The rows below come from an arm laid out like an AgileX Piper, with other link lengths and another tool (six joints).
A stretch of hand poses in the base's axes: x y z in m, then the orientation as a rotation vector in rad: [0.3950 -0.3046 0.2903 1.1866 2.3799 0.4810]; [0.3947 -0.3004 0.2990 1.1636 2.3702 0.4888]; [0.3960 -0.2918 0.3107 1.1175 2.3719 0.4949]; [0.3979 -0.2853 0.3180 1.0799 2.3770 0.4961]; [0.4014 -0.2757 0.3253 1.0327 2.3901 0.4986]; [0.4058 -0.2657 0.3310 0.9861 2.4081 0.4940]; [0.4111 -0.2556 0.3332 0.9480 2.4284 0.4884]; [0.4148 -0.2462 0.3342 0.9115 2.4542 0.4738]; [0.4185 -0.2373 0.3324 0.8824 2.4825 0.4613]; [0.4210 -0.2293 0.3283 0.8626 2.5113 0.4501]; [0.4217 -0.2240 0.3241 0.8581 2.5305 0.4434]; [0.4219 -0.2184 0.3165 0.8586 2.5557 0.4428]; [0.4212 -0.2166 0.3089 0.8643 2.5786 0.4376]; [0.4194 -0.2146 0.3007 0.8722 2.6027 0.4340]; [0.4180 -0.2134 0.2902 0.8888 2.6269 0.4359]
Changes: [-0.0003 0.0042 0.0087 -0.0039 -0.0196 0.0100]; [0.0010 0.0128 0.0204 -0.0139 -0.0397 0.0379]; [0.0029 0.0193 0.0277 -0.0237 -0.0520 0.0618]; [0.0064 0.0289 0.0350 -0.0338 -0.0616 0.0952]; [0.0108 0.0389 0.0407 -0.0473 -0.0650 0.1292]; [0.0161 0.0490 0.0429 -0.0581 -0.0622 0.1591]; [0.0198 0.0584 0.0439 -0.0733 -0.0520 0.1888]; [0.0235 0.0673 0.0421 -0.0839 -0.0367 0.2154]; [0.0260 0.0753 0.0380 -0.0905 -0.0174 0.2368]; [0.0267 0.0806 0.0338 -0.0918 -0.0013 0.2459]; [0.0269 0.0862 0.0262 -0.0859 0.0205 0.2553]; [0.0262 0.0880 0.0186 -0.0821 0.0431 0.2600]; [0.0244 0.0900 0.0104 -0.0763 0.0672 0.2640]; [0.0230 0.0912 -0.0001 -0.0642 0.0935 0.2640]
